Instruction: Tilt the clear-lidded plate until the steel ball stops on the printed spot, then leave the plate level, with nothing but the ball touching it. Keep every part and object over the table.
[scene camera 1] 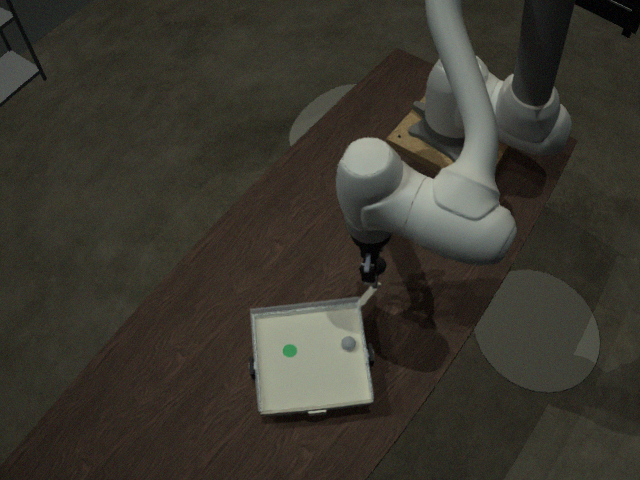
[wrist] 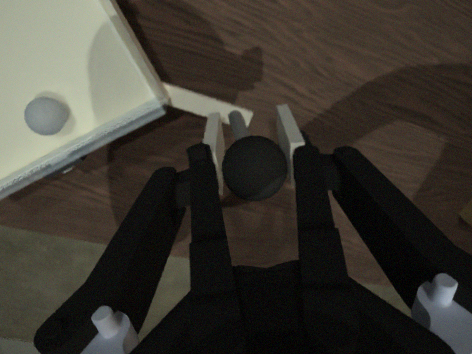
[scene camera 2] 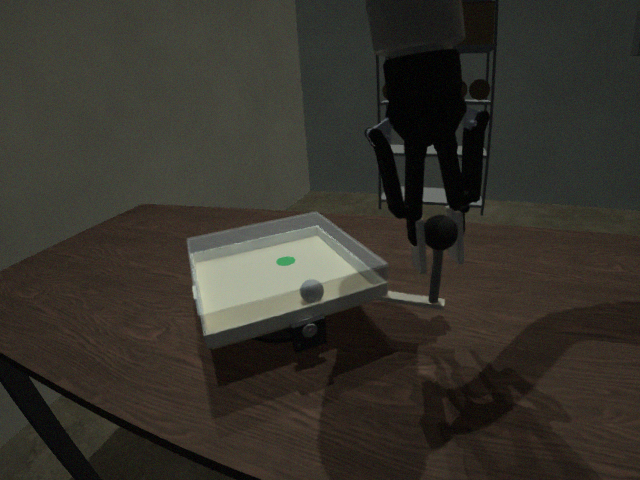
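The clear-lidded plate (scene camera 1: pixel 310 382) (scene camera 2: pixel 242 289) (wrist: pixel 40 40) sits raised on its pivot mount; its exact tilt is hard to tell. The steel ball (scene camera 1: pixel 348 343) (scene camera 2: pixel 311 291) (wrist: pixel 46 115) is inside, near the side wall above a pivot and slightly apart from that wall. The green printed spot (scene camera 1: pixel 289 350) (scene camera 2: pixel 285 260) is well across the floor from the ball. A pale arm (scene camera 1: pixel 368 296) (scene camera 2: pixel 413 298) (wrist: pixel 200 102) extends from a plate corner and carries a stem with a dark round knob (scene camera 2: pixel 440 232) (wrist: pixel 255 168). My gripper (scene camera 1: pixel 373 282) (scene camera 2: pixel 438 248) (wrist: pixel 249 126) is shut on the knob.
The wooden table (scene camera 1: pixel 222 268) (scene camera 2: pixel 103 268) lies under the plate, with its long edge to the right of the plate in scene camera 1. The robot's base stands on a wooden block (scene camera 1: pixel 413 149) at the far end. A shelf unit (scene camera 2: pixel 491 129) stands behind.
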